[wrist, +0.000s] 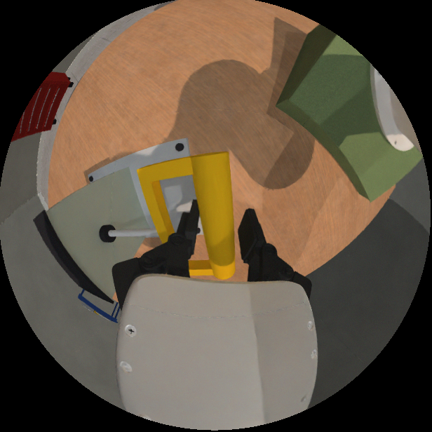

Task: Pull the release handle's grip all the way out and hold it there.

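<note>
The release handle's yellow grip [214, 215] is a thick bar on a yellow frame, in the middle of the wrist view, tilted slightly from upright. A stretch of the metal rod [132, 233] shows between the frame and the black collar on the grey-green housing [95, 200]. My gripper [220, 215] is shut on the grip, one black finger inside the frame on the left of the bar and the other on its right. The finger contact is partly hidden, and a thin gap appears on the right side.
The housing sits by a light grey mounting plate [150, 153] with black bolts on the wooden table [130, 90]. A green angular block [330, 100] stands at the upper right, with a pale curved part [387, 115] beside it. A red slotted object [42, 107] shows at the far left.
</note>
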